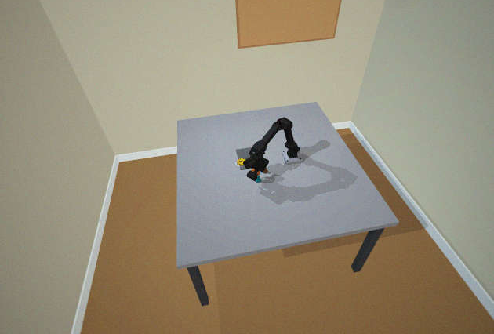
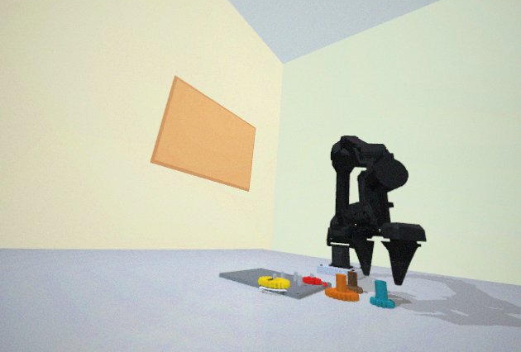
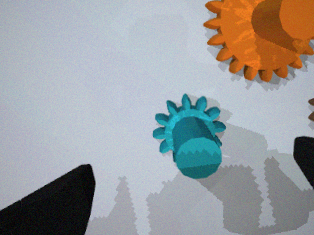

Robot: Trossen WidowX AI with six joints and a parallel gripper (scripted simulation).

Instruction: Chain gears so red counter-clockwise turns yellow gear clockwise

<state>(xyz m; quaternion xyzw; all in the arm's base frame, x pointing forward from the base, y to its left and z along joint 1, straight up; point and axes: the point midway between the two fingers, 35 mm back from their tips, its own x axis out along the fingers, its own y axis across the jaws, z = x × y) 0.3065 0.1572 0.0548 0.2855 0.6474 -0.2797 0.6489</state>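
Right now my gripper tip is 30 mm above the teal gear. Round my gripper tip: brown gear 70 mm behind, 70 mm to the right, 30 mm below; then red gear 30 mm behind, 150 mm to the right, 30 mm below; then orange gear 70 mm to the right, 30 mm below.
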